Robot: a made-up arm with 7 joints.
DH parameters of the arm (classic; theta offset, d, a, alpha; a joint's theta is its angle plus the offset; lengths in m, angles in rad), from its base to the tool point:
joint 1: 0 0.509 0 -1.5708
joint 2: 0 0 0 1.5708
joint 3: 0 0.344 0.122 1.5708
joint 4: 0 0 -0.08 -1.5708
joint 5: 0 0.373 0 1.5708
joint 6: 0 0 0.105 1.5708
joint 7: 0 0 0 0
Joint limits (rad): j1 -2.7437..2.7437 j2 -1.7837..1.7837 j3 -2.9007..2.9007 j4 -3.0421..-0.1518 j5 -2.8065..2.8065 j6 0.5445..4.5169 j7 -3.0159..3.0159
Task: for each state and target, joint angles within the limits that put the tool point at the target. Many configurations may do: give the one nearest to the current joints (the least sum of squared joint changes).
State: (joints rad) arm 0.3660 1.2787 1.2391 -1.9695 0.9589 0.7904 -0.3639
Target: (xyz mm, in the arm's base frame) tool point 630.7 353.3 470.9
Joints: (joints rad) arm -0.2892 1.1594 1.0442 -1.4433 1.0148 0.8882 -0.3639
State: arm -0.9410 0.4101 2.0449 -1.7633 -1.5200 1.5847 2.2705
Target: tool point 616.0 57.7 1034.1
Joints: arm -0.8734 0.7191 1.7343 -1.1140 -1.5262 1.5472 2.2705
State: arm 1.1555 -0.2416 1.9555 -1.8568 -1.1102 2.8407 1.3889
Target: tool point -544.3 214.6 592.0
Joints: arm 0.6552 -0.5235 1.8263 -2.1337 -1.1259 2.6857 1.3889
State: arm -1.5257 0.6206 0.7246 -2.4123 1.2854 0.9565 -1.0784
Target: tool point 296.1 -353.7 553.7
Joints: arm -1.6343 -0.0125 0.6083 -2.4334 1.2462 0.7958 -1.0784
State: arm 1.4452 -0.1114 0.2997 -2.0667 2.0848 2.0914 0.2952
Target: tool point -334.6 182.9 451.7
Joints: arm 1.9468 0.0396 0.7998 -2.6645 2.1832 2.0755 0.2952
